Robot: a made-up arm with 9 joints. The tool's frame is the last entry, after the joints.
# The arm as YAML. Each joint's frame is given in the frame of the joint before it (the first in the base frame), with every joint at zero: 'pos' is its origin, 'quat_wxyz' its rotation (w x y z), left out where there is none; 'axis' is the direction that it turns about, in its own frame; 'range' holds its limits. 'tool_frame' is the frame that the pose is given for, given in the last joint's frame.
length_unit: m
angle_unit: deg
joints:
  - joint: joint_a
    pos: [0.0, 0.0, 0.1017]
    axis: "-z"
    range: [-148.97, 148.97]
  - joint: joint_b
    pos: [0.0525, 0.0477, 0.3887]
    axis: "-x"
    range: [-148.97, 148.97]
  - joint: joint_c
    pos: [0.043, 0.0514, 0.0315]
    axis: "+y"
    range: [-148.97, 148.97]
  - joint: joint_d
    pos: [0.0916, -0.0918, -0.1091]
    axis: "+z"
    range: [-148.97, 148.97]
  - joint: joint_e
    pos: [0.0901, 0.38, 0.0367]
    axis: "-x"
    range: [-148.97, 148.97]
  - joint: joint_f
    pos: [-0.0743, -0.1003, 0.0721]
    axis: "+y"
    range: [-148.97, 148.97]
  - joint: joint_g
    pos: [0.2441, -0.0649, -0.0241]
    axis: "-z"
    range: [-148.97, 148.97]
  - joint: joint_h
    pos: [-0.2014, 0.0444, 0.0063]
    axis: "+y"
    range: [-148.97, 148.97]
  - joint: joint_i
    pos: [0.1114, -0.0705, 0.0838]
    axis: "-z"
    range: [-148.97, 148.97]
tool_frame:
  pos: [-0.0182, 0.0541, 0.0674]
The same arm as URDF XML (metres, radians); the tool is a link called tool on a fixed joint. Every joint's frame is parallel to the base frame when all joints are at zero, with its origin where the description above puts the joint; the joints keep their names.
<robot name="arm">
  <joint name="joint_a" type="revolute">
    <parent link="base"/>
    <child link="link1"/>
    <origin xyz="0 0 0.1017"/>
    <axis xyz="0 0 -1"/>
    <limit lower="-2.6" upper="2.6"/>
  </joint>
  <joint name="joint_b" type="revolute">
    <parent link="link1"/>
    <child link="link2"/>
    <origin xyz="0.0525 0.0477 0.3887"/>
    <axis xyz="-1 0 0"/>
    <limit lower="-2.6" upper="2.6"/>
  </joint>
  <joint name="joint_c" type="revolute">
    <parent link="link2"/>
    <child link="link3"/>
    <origin xyz="0.043 0.0514 0.0315"/>
    <axis xyz="0 1 0"/>
    <limit lower="-2.6" upper="2.6"/>
  </joint>
  <joint name="joint_d" type="revolute">
    <parent link="link3"/>
    <child link="link4"/>
    <origin xyz="0.0916 -0.0918 -0.1091"/>
    <axis xyz="0 0 1"/>
    <limit lower="-2.6" upper="2.6"/>
  </joint>
  <joint name="joint_e" type="revolute">
    <parent link="link4"/>
    <child link="link5"/>
    <origin xyz="0.0901 0.38 0.0367"/>
    <axis xyz="-1 0 0"/>
    <limit lower="-2.6" upper="2.6"/>
  </joint>
  <joint name="joint_f" type="revolute">
    <parent link="link5"/>
    <child link="link6"/>
    <origin xyz="-0.0743 -0.1003 0.0721"/>
    <axis xyz="0 1 0"/>
    <limit lower="-2.6" upper="2.6"/>
  </joint>
  <joint name="joint_g" type="revolute">
    <parent link="link6"/>
    <child link="link7"/>
    <origin xyz="0.2441 -0.0649 -0.0241"/>
    <axis xyz="0 0 -1"/>
    <limit lower="-2.6" upper="2.6"/>
  </joint>
  <joint name="joint_h" type="revolute">
    <parent link="link7"/>
    <child link="link8"/>
    <origin xyz="-0.2014 0.0444 0.0063"/>
    <axis xyz="0 1 0"/>
    <limit lower="-2.6" upper="2.6"/>
  </joint>
  <joint name="joint_i" type="revolute">
    <parent link="link8"/>
    <child link="link9"/>
    <origin xyz="0.1114 -0.0705 0.0838"/>
    <axis xyz="0 0 -1"/>
    <limit lower="-2.6" upper="2.6"/>
  </joint>
  <joint name="tool_fixed" type="fixed">
    <parent link="link9"/>
    <child link="tool"/>
    <origin xyz="-0.0182 0.0541 0.0674"/>
  </joint>
  <link name="base"/>
  <link name="link1"/>
  <link name="link2"/>
  <link name="link3"/>
  <link name="link4"/>
  <link name="link5"/>
  <link name="link6"/>
  <link name="link7"/>
  <link name="link8"/>
  <link name="link9"/>
  <link name="tool"/>
</robot>

